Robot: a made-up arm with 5 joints.
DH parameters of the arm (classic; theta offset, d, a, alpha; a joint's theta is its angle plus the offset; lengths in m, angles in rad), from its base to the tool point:
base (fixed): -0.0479 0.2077 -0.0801 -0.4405
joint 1: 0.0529 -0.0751 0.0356 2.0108
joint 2: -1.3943 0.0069 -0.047 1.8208
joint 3: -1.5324 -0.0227 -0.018 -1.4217
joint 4: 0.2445 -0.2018 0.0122 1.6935
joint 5: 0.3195 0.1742 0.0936 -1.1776
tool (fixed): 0.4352 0.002 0 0
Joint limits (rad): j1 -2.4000..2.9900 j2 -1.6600..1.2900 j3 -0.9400..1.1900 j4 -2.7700..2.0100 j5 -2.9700..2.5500
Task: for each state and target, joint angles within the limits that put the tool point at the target. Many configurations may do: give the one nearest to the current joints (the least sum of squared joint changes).
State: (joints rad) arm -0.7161 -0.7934 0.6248 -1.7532 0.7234
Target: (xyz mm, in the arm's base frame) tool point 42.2 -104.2 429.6
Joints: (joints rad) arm -0.5485 -0.8620 0.8561 -1.7630 0.5425
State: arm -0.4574 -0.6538 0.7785 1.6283 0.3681
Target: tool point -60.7 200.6 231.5
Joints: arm 0.3655 -0.1432 0.4806 0.6770 0.5872
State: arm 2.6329 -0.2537 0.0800 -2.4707 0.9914
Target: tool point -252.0 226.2 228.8
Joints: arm 2.9900 -0.3497 0.8087 -2.5236 0.9498
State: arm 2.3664 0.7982 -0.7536 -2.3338 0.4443
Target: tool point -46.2 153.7 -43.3
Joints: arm 2.6383 0.8821 -0.9400 -2.3427 0.8941
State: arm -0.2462 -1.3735 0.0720 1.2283 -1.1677
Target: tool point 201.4 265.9 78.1
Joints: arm 0.3934 -1.2965 0.1786 1.1635 -1.4155
